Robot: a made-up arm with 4 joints.
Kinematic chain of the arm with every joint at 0, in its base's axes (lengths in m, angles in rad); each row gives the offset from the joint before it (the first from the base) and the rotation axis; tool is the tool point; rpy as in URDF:
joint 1: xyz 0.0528 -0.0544 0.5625 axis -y
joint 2: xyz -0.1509 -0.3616 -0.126 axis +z
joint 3: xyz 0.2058 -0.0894 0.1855 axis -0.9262 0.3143 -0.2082
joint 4: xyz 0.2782 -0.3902 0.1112 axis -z
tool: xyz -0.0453 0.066 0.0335 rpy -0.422 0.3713 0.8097
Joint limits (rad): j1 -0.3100..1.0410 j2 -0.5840..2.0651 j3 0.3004..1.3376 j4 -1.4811..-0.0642
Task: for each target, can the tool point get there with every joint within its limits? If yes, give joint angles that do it. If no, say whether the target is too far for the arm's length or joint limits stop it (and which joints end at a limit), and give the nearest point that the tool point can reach.
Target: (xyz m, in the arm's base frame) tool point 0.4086 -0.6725 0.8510
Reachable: yes | joints -0.0232 0.2443 0.4196 -0.2311
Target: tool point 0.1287 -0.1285 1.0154
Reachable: yes | joints 0.5154 1.1983 0.7609 -0.3450
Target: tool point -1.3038 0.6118 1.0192
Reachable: no: too far | nearest point -0.4371 0.0832 0.7274 | short by 1.056 m
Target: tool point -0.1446 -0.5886 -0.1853
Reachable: no: joint limits stop it (at a limit: joint 1, joint 2, joint 3) | nearest point -0.2240 -0.9974 0.6588 | short by 0.941 m
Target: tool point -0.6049 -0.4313 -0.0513
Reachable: no: joint limits stop it (at a limit: joint 1, joint 2, joint 3) | nearest point -0.3977 0.0762 0.5583 | short by 0.820 m
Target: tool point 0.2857 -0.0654 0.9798
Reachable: yes | joints -0.0368 1.3430 0.9842 -1.0573
